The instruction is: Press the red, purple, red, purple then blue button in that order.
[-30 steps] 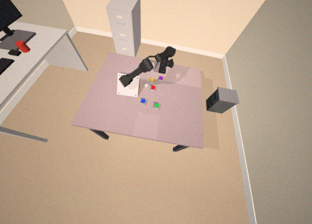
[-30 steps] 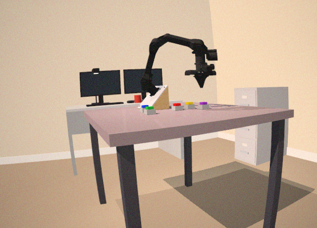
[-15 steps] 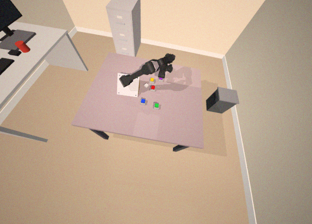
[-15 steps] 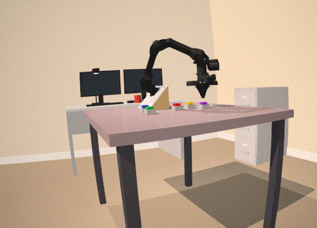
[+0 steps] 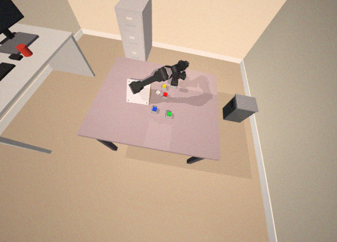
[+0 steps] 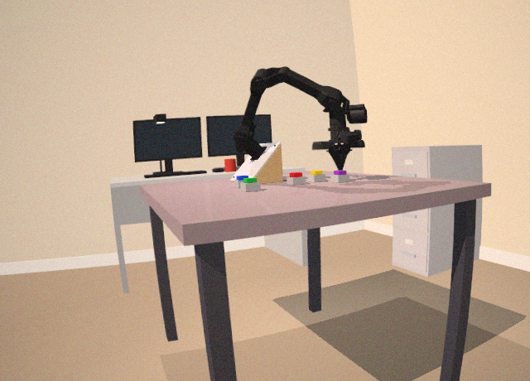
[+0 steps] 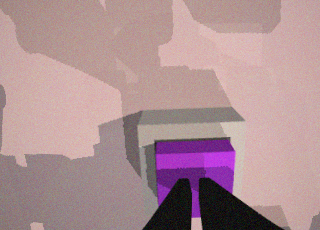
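Now: gripper tip 13 cm to the left of the red button, 8 cm past it and 1 cm above it. The rest, counted from my gripper tip: green button 33 cm to the right, 3 cm behind, 1 cm below; yellow button 9 cm behind, 4 cm to the right, 1 cm below; purple button 1 cm below.
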